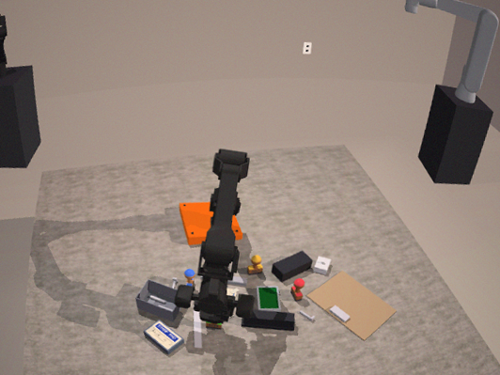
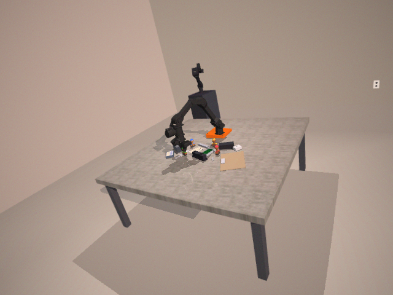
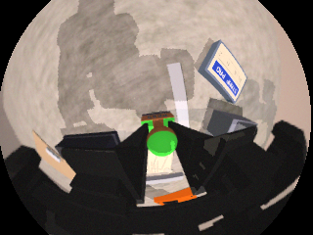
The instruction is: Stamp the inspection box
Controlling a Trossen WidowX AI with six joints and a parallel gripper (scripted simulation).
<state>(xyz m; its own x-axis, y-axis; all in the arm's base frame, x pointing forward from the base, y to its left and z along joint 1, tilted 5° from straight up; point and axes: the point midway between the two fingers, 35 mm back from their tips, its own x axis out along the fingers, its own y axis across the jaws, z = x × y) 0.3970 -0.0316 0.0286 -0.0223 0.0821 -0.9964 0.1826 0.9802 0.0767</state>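
My gripper tip is now 10 mm past the white strip, 40 mm to the left of it and 30 mm above it. The rest, counted from my gripper tip: cream card (100 mm behind, 20 mm to the left, 30 mm below); then green-topped stamp (right at my gripper tip); then blue-and-white box (40 mm ahead, 130 mm to the right, 20 mm below).
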